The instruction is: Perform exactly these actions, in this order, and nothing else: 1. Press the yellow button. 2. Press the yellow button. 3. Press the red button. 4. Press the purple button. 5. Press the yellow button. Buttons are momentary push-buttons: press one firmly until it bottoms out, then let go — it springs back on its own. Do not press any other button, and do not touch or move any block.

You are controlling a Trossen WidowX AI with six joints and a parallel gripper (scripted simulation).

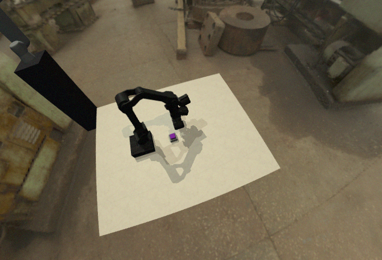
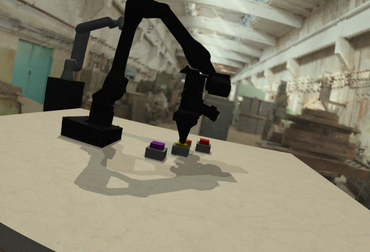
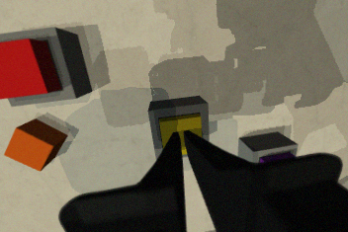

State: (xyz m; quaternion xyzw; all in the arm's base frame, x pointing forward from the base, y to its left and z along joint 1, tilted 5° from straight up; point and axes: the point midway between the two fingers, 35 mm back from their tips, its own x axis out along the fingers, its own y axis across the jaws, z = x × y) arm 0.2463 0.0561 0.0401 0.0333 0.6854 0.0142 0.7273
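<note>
The yellow button is 1 cm below my gripper tip. From my gripper tip the other things lie so: red button (9 cm to the left, 7 cm ahead); orange block (13 cm to the left, 2 cm below); purple button (9 cm to the right, 6 cm behind).
</note>
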